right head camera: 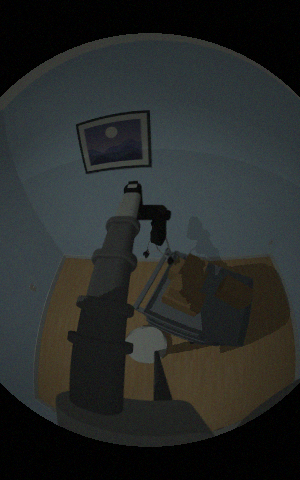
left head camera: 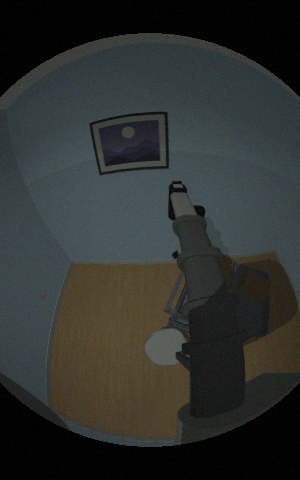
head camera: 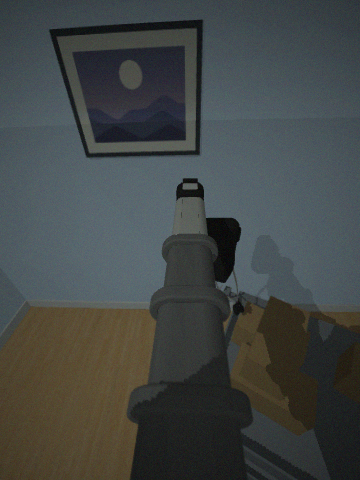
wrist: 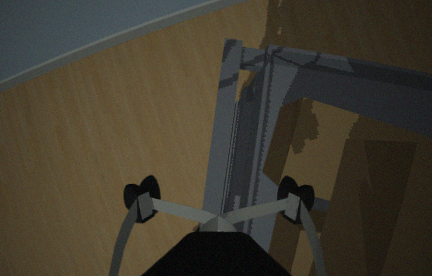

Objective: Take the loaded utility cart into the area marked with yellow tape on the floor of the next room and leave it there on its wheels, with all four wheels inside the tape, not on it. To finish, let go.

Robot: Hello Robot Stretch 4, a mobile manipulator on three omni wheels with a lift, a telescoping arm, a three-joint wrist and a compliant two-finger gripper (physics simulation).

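Pixels of known places: gripper, between the fingertips: (right head camera: 157,259) (wrist: 218,192); robot's base, origin of its link: (right head camera: 146,343) (left head camera: 165,345).
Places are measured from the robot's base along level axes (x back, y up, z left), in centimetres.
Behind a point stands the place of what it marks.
Note:
The grey utility cart (head camera: 280,450) {x -17.3, y 76.6, z -23.9 cm} (left head camera: 255,317) {x -9.7, y 76.6, z -55.5 cm} (right head camera: 225,320) {x -14.3, y 76.6, z -50.3 cm} (wrist: 350,92) {x -53.8, y 76.6, z -33.6 cm} is at the right, loaded with brown boxes (head camera: 285,330) {x -37.7, y 100.2, z -25.4 cm} (right head camera: 235,291) (wrist: 390,200) {x -44.6, y 98.8, z -22.2 cm}. Its handle bar (right head camera: 150,287) {x -37.3, y 83.4, z -4.4 cm} (wrist: 220,120) {x -55.8, y 83.6, z -11.3 cm} runs along the side nearer my arm. My gripper (right head camera: 158,257) {x -48.9, y 93.9, z -8.8 cm} (wrist: 218,192) {x -48.9, y 93.9, z -8.8 cm} points down with its fingers apart. In the wrist view the handle bar passes between the two fingertips, touching neither; it looks lower than they are, though the height gap is hard to judge. The cart's wheels are hidden. The yellow tape does not show in these views.
A blue wall (head camera: 115,210) {x -111.3, y 95.0, z 43.6 cm} with a framed picture (head camera: 192,100) {x -109.0, y 147.1, z -1.0 cm} (left head camera: 164,145) {x -109.0, y 143.7, z -1.9 cm} (right head camera: 146,140) {x -109.1, y 146.4, z -1.8 cm} stands behind the cart. Another wall (left head camera: 30,240) {x -77.8, y 86.1, z 145.8 cm} is at the left. A round white object (left head camera: 162,346) {x -0.4, y 18.7, z 3.5 cm} (right head camera: 146,345) {x 0.9, y 18.7, z -1.0 cm} is close to the cart's near corner, beside my arm.

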